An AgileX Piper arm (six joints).
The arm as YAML. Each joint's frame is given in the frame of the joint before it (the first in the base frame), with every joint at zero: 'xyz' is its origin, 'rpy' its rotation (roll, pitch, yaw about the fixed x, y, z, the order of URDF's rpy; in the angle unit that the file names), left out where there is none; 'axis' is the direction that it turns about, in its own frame. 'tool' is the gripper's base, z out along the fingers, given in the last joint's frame.
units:
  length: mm
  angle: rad
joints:
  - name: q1
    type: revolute
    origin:
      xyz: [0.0, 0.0, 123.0]
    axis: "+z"
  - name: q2
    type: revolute
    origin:
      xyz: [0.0, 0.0, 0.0]
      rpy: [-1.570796, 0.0, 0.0]
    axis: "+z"
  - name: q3
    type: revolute
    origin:
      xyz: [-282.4, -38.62, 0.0]
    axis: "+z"
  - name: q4
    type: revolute
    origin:
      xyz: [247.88, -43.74, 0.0]
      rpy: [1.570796, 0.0, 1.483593]
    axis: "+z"
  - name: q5
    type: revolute
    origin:
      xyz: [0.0, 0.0, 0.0]
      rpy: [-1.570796, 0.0, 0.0]
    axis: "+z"
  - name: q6
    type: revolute
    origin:
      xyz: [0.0, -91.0, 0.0]
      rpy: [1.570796, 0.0, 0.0]
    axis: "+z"
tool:
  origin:
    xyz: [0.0, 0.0, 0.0]
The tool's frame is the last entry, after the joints.
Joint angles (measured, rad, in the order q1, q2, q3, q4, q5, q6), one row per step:
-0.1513 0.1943 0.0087 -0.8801 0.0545 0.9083
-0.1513 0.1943 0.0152 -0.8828 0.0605 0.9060
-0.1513 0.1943 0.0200 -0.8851 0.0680 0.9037
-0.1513 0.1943 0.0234 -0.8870 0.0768 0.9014
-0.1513 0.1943 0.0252 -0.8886 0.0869 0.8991
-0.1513 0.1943 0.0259 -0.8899 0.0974 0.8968
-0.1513 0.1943 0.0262 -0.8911 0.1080 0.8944
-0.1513 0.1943 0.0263 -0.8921 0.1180 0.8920
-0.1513 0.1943 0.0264 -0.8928 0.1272 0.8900
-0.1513 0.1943 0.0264 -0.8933 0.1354 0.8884
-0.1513 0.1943 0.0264 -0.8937 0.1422 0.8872
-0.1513 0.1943 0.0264 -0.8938 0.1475 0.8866
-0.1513 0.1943 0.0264 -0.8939 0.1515 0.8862
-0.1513 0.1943 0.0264 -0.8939 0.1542 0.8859
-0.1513 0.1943 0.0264 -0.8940 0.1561 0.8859
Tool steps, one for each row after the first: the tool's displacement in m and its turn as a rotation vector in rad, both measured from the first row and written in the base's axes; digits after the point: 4 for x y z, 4 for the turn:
-0.0003 -0.0004 -0.0025 -0.0039 0.0111 -0.0039
-0.0006 -0.0009 -0.0046 -0.0076 0.0215 -0.0090
-0.0009 -0.0015 -0.0062 -0.0112 0.0312 -0.0151
-0.0012 -0.0022 -0.0074 -0.0147 0.0402 -0.0223
-0.0015 -0.0029 -0.0082 -0.0181 0.0483 -0.0298
-0.0018 -0.0036 -0.0089 -0.0215 0.0561 -0.0373
-0.0021 -0.0043 -0.0095 -0.0248 0.0633 -0.0444
-0.0023 -0.0049 -0.0100 -0.0273 0.0699 -0.0510
-0.0026 -0.0054 -0.0104 -0.0293 0.0756 -0.0569
-0.0028 -0.0059 -0.0108 -0.0309 0.0803 -0.0619
-0.0029 -0.0062 -0.0111 -0.0315 0.0839 -0.0658
-0.0031 -0.0065 -0.0113 -0.0320 0.0865 -0.0687
-0.0031 -0.0067 -0.0115 -0.0323 0.0884 -0.0707
-0.0032 -0.0068 -0.0116 -0.0324 0.0896 -0.0722

